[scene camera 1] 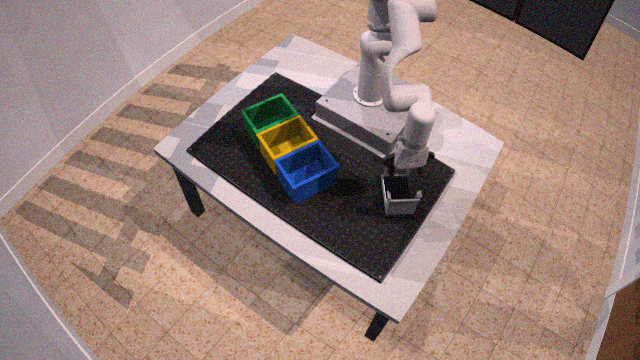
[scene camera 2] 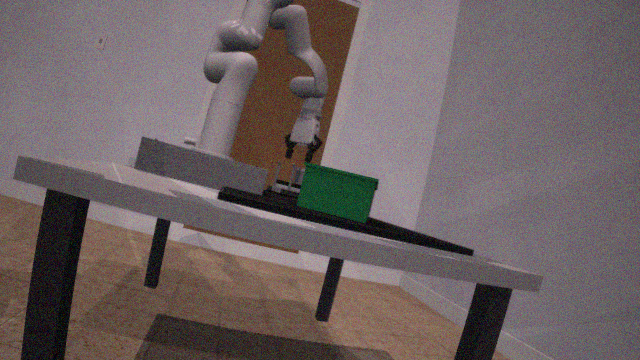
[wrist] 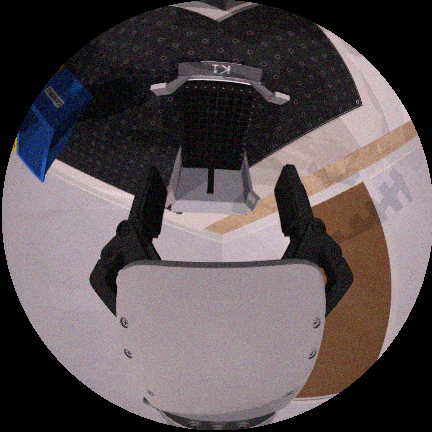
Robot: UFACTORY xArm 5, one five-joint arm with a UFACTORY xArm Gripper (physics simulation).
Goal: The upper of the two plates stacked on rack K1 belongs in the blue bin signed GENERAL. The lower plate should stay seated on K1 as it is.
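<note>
Black plate [wrist: 214, 116] visible. My gripper [scene camera 2: 297, 160] visible, also in the wrist view [wrist: 219, 175].
</note>
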